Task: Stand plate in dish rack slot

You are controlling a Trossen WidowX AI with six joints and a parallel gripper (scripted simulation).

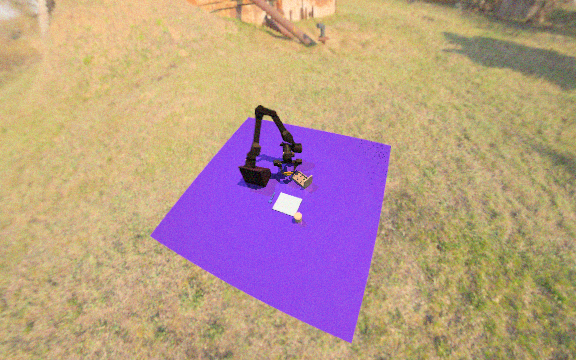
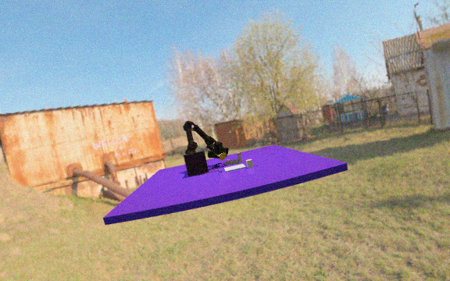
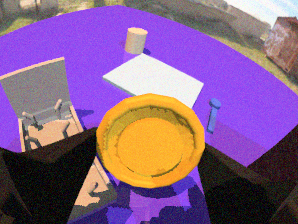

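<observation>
Right now my gripper tip is 7 cm short of the dish rack, 5 cm above it and 4 cm to the right of it. From my gripper tip the other things lie so: plate 1 cm to the left; then blue spoon 17 cm to the right, 7 cm below, 3 cm behind; then cup 22 cm to the right, 19 cm ahead, 5 cm below.
</observation>
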